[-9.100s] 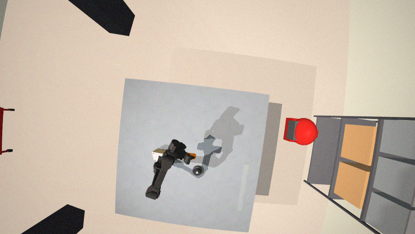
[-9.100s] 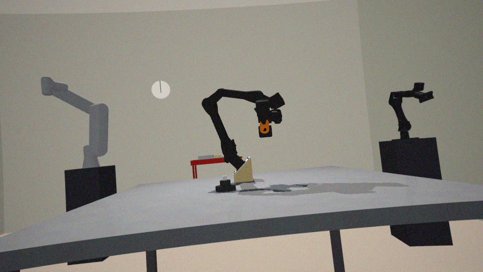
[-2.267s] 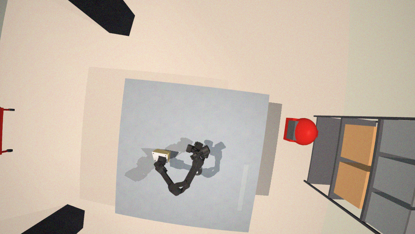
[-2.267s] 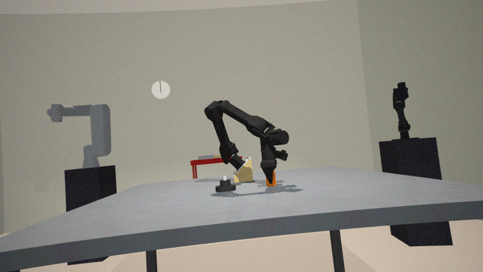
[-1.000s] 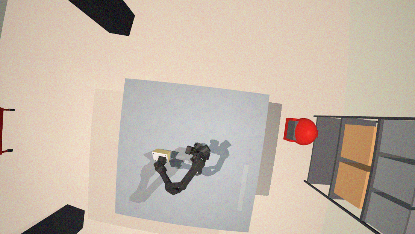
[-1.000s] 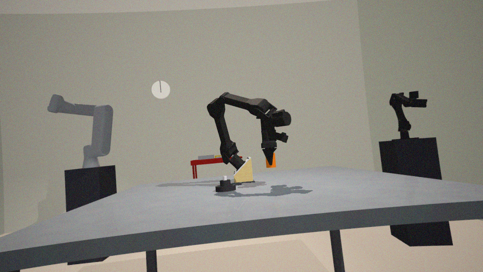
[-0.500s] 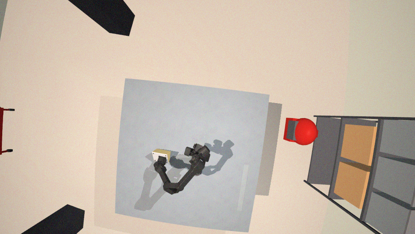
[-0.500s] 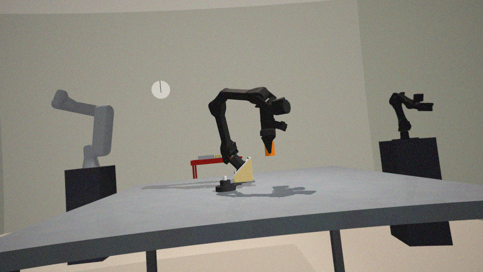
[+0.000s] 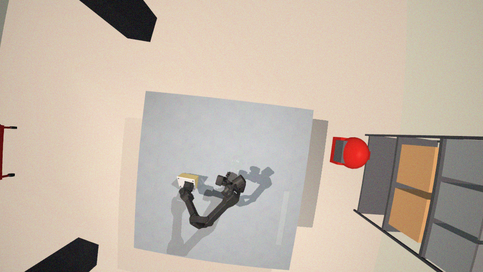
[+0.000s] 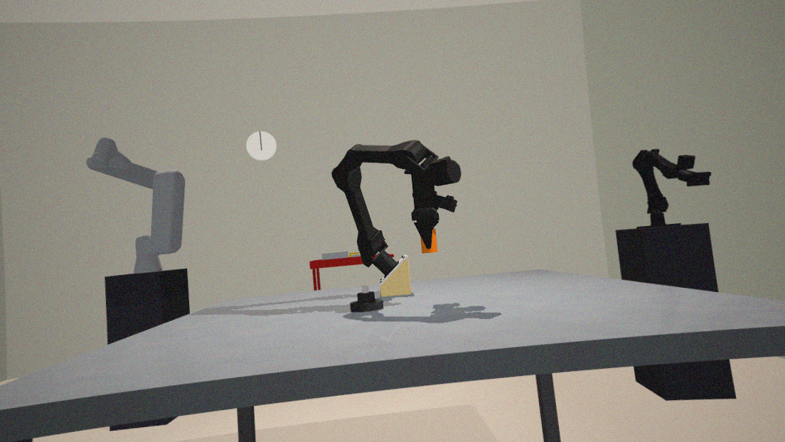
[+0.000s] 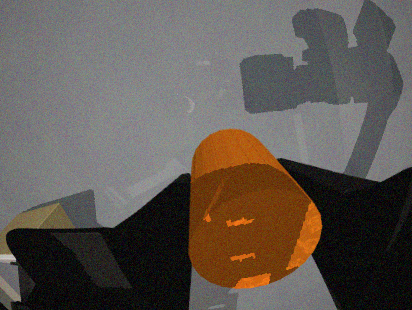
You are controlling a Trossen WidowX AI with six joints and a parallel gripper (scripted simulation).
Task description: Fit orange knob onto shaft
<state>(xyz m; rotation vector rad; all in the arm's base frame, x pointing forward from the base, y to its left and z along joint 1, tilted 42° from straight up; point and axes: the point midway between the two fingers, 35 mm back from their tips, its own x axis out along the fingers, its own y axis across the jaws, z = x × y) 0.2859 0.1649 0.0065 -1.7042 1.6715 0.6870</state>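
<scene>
My gripper tip is now 2 cm short of the round black pedestal, 17 cm to the left of it and 11 cm above it. Also, from my gripper tip: orange knob (3 cm above).
</scene>
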